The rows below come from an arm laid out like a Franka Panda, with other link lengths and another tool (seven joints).
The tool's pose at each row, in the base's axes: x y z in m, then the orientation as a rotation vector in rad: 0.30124, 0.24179, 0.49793, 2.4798, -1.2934, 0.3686; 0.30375, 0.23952, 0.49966, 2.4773, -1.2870, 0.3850; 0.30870, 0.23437, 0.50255, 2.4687, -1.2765, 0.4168; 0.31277, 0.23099, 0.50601, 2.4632, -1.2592, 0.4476; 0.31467, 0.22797, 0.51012, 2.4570, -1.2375, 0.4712; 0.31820, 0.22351, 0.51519, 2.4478, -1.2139, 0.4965; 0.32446, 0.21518, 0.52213, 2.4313, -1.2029, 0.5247; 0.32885, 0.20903, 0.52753, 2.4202, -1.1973, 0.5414; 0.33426, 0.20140, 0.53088, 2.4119, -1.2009, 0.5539; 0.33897, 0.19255, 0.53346, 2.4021, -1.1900, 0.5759
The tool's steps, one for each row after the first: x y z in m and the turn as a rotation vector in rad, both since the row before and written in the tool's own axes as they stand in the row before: 0.00373, -0.00057, -0.00049, 0.0032, 0.0121, -0.0016; 0.00766, -0.00084, -0.00013, 0.0040, 0.0245, -0.0010; 0.00611, -0.00098, -0.00128, 0.0047, 0.0245, -0.0063; 0.00495, 0.00073, -0.00213, 0.0003, 0.0222, -0.0101; 0.00734, 0.00041, -0.00201, -0.0014, 0.0250, -0.0106; 0.01243, 0.00077, -0.00124, -0.0030, 0.0262, -0.0003; 0.00920, 0.00081, -0.00095, -0.0025, 0.0159, 0.0007; 0.00975, 0.00047, 0.00185, -0.0003, 0.0095, 0.0059; 0.00976, 0.00153, 0.00309, 0.0003, 0.0197, -0.0022
